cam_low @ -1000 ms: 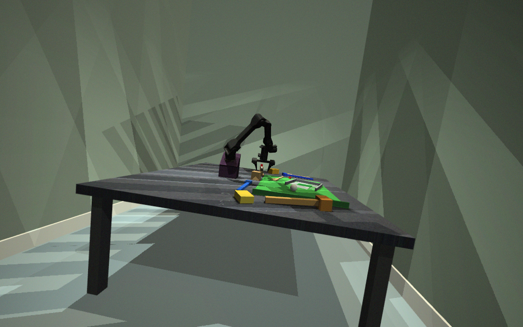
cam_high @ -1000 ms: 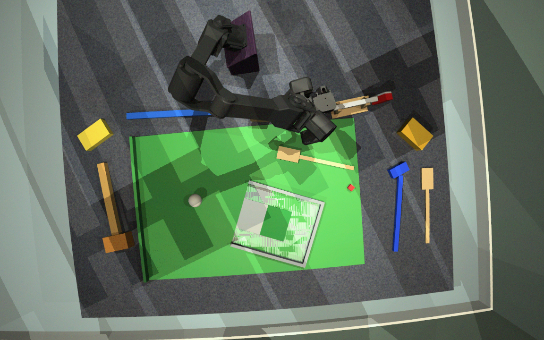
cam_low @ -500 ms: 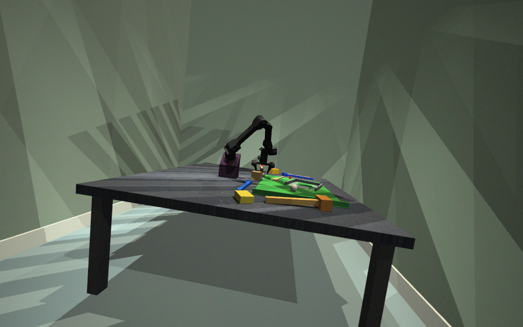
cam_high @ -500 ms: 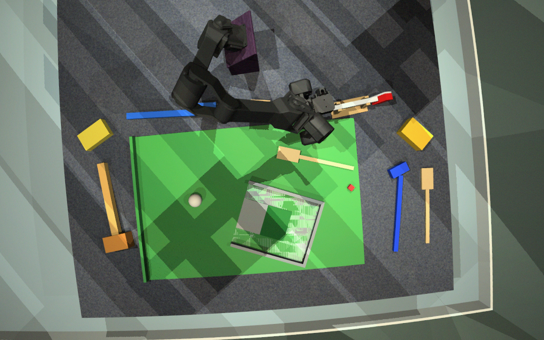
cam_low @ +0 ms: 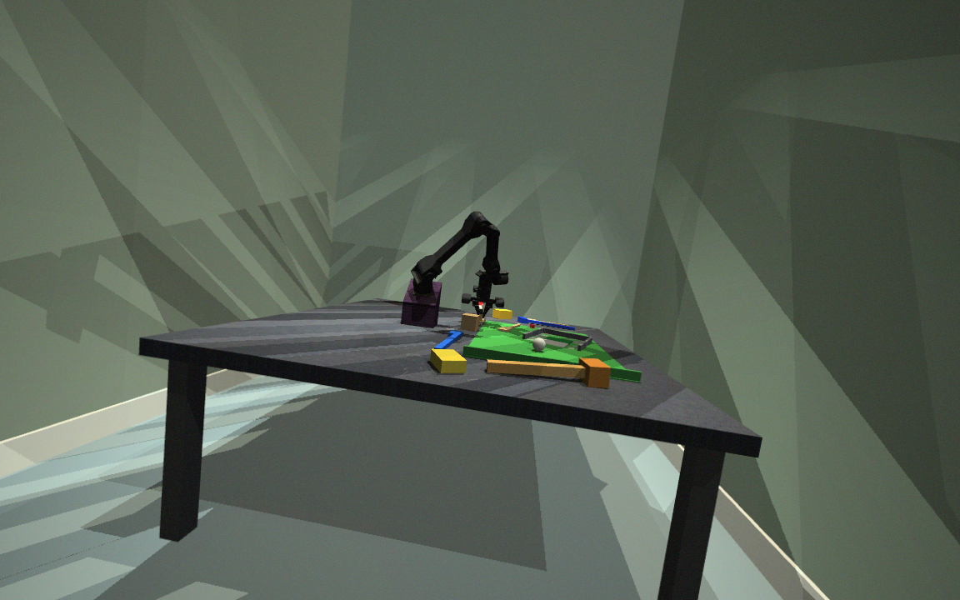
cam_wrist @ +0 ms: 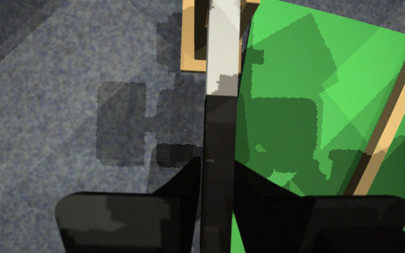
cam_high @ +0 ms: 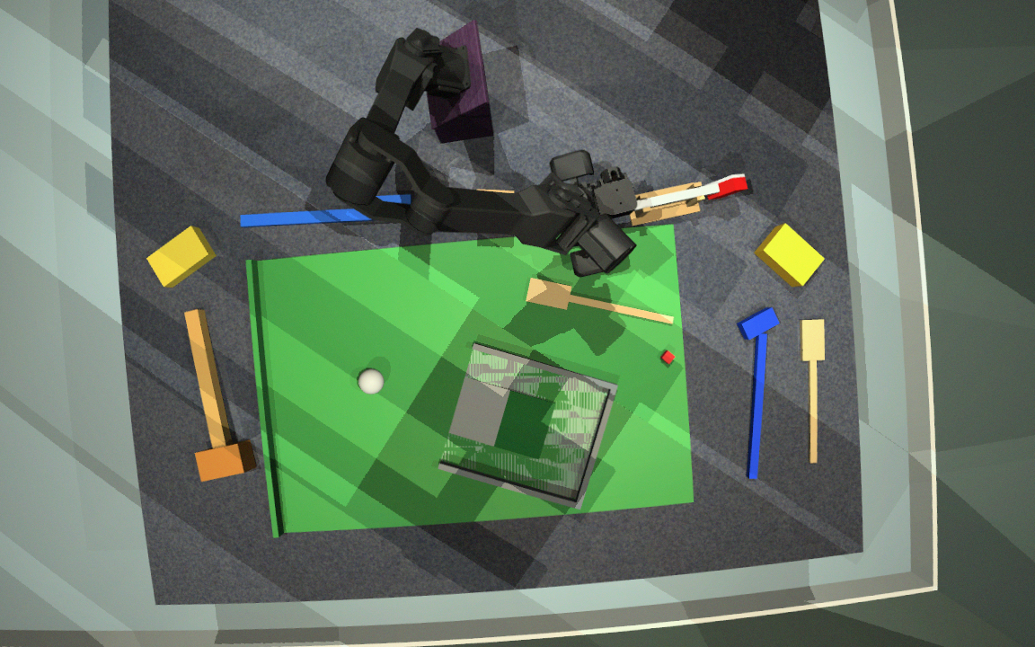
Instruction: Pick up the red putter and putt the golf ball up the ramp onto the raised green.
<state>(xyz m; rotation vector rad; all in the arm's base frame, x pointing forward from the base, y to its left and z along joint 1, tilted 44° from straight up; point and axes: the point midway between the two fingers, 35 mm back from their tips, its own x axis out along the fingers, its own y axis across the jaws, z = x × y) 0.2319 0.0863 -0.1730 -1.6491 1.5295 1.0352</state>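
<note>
The red putter is 2 cm behind my gripper tip, 11 cm to the left of it and 3 cm above it. The rest, counted from my gripper tip: blue putter (32 cm ahead, 26 cm to the left, 2 cm below); tan stand (2 cm behind, 13 cm to the left); red cube (24 cm ahead, 11 cm to the left, 2 cm below).
</note>
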